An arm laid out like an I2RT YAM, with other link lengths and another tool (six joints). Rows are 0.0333 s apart.
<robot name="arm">
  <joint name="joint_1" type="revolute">
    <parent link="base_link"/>
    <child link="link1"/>
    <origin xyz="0 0 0.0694" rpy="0 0 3.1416"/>
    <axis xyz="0 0 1"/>
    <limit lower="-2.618" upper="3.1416"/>
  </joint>
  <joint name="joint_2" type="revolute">
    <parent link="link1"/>
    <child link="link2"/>
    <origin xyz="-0.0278 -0.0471 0.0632" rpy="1.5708 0 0"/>
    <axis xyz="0 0 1"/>
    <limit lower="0" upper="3.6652"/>
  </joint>
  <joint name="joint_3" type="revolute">
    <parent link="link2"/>
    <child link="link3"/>
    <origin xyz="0.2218 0 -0.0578" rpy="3.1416 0 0"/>
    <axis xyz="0 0 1"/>
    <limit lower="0" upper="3.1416"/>
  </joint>
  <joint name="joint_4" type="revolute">
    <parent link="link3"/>
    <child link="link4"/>
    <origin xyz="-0.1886 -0.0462 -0.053" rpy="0 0 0"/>
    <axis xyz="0 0 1"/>
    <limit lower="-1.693" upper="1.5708"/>
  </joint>
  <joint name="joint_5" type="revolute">
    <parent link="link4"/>
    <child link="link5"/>
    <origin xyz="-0.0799 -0.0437 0.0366" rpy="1.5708 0 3.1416"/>
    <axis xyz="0 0 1"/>
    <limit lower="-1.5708" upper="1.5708"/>
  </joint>
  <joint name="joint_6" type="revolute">
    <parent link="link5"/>
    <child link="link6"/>
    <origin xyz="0.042 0 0.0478" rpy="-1.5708 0 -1.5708"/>
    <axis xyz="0 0 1"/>
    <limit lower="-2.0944" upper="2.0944"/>
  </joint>
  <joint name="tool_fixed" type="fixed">
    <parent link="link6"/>
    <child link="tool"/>
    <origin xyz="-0.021 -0.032 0.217" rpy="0.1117 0 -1.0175"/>
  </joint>
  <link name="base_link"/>
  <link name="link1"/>
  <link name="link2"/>
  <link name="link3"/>
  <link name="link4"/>
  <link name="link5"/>
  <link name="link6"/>
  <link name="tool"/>
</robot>
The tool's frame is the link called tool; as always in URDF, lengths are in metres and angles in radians.
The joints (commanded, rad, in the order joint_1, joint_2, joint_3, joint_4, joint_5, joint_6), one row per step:
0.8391, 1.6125, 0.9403, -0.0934, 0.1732, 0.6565
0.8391, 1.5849, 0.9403, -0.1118, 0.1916, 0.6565
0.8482, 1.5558, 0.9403, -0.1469, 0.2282, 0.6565
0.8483, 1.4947, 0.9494, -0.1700, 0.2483, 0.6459
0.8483, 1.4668, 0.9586, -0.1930, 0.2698, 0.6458
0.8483, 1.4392, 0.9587, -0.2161, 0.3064, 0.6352
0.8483, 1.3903, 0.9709, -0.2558, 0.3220, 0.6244
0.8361, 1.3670, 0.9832, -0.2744, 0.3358, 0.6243
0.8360, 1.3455, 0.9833, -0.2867, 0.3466, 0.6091
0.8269, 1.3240, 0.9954, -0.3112, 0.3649, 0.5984
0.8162, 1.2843, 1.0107, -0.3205, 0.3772, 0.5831
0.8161, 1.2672, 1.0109, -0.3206, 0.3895, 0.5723
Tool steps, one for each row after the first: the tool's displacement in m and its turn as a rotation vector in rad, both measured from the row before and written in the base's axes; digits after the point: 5 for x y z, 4 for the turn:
0.00208, -0.00472, 0.00759, -0.0016, -0.0156, -0.0133
-0.00044, -0.00873, 0.00523, -0.0212, -0.0148, -0.0174
0.00543, -0.00204, 0.02329, 0.0195, -0.0454, -0.0078
0.00294, -0.00483, 0.01040, 0.0013, -0.0199, -0.0163
0.00335, -0.01056, 0.00726, -0.0195, -0.0246, -0.0215
0.00043, -0.00593, 0.01559, 0.0018, -0.0253, -0.0056
0.00504, -0.00690, 0.01044, 0.0069, -0.0177, -0.0230
0.00048, -0.00429, 0.00596, -0.0089, -0.0161, 0.0000
0.00353, -0.00872, 0.00855, -0.0088, -0.0177, -0.0177
0.00583, -0.00518, 0.01998, 0.0166, -0.0411, -0.0125
0.00176, -0.00306, 0.00719, -0.0008, -0.0200, -0.0048

